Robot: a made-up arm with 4 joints.
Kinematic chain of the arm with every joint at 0, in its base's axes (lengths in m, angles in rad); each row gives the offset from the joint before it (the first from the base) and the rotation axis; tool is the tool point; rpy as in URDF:
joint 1: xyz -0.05 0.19 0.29 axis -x
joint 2: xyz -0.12 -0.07 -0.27 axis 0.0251 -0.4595 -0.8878
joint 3: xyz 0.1 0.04 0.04 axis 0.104 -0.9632 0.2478
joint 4: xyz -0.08 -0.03 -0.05 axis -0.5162 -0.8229 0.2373
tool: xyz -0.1 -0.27 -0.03 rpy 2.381 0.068 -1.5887
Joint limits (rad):
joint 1: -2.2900..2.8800
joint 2: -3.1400..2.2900
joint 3: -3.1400..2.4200
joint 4: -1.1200..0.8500
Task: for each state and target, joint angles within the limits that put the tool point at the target. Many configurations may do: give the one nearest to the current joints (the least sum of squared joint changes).
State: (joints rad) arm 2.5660 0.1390 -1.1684 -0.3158
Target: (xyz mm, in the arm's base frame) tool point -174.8 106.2 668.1
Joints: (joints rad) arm 1.8764 -0.4739 -0.4337 -0.0310
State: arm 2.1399 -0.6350 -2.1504 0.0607
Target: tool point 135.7 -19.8 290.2
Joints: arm 2.4713 -1.3778 -2.4911 0.1121
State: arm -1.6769 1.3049 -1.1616 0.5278
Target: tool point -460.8 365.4 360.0
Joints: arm -1.7206 1.5870 -1.2988 0.1952
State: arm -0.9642 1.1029 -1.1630 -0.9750
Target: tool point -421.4 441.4 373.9
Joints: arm -1.4921 1.4078 -0.8072 -0.8985
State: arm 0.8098 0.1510 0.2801 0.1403
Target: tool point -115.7 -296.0 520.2
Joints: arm 1.3198 0.1206 0.7453 -0.0528
